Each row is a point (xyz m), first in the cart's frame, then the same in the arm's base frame.
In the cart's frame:
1: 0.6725 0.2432 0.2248
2: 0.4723 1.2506 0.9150
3: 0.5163 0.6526 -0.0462
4: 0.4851 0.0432 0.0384
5: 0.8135 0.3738 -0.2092
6: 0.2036 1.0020 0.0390
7: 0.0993 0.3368 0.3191
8: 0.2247 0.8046 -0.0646
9: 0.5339 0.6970 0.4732
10: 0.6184 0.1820 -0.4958
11: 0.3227 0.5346 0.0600
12: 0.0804 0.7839 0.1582
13: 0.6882 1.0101 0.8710
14: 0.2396 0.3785 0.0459
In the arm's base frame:
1: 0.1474 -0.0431 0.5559
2: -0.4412 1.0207 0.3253
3: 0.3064 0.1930 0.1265
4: 0.1696 -0.3383 0.4067
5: 0.5897 -0.0198 0.3854
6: 0.0821 0.4402 -0.2137
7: -0.2594 -0.1018 0.1348
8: 0.1614 0.2363 -0.1660
9: -0.0962 0.4018 0.3841
10: 0.6884 -0.3414 0.1761
11: 0.0969 0.0620 0.0860
12: -0.1044 0.2443 -0.1522
13: -0.2982 0.8553 0.5674
14: 0.0462 -0.1080 0.0834

